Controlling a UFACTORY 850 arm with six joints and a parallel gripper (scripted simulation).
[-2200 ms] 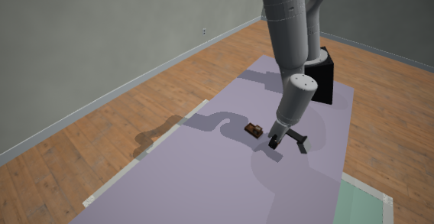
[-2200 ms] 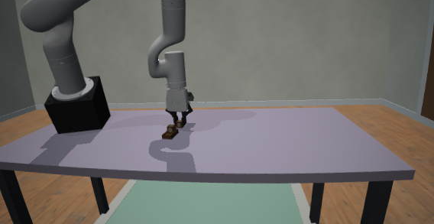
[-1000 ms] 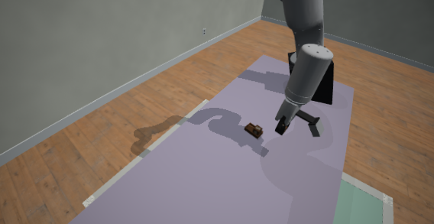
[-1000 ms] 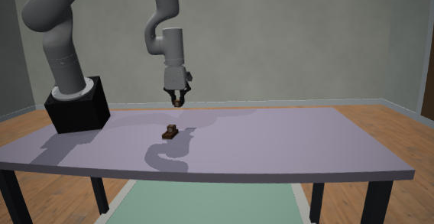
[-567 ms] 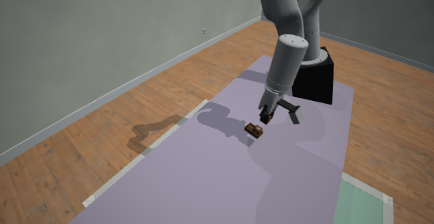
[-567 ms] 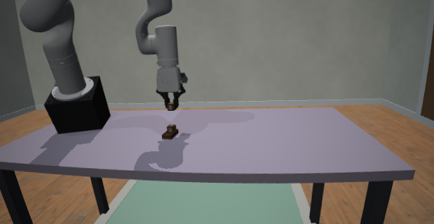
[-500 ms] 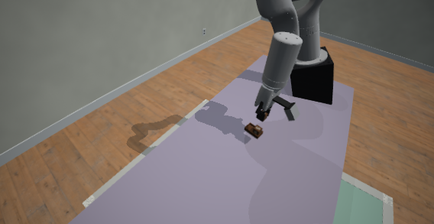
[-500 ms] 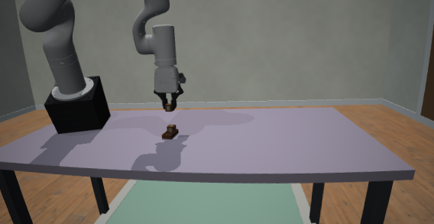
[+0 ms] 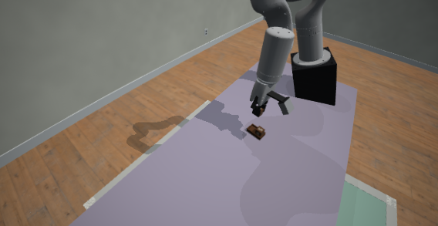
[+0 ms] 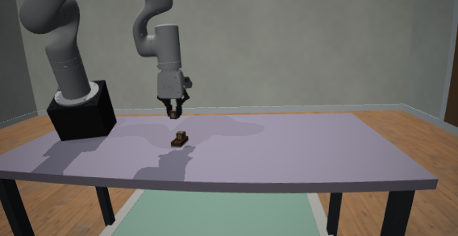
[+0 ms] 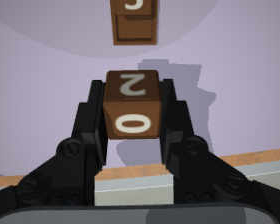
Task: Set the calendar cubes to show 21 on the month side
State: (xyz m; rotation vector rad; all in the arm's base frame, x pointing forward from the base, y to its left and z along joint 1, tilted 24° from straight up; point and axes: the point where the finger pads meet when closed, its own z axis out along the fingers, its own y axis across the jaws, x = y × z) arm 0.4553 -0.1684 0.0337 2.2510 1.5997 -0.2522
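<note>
Now: the digit cube 10 mm ahead of my hand, 30 mm to the left of it and 110 mm below it. From my hand the other things lie so: brown cube: 10 mm below; then brown tray: 10 mm ahead, 20 mm to the left, 130 mm below.
</note>
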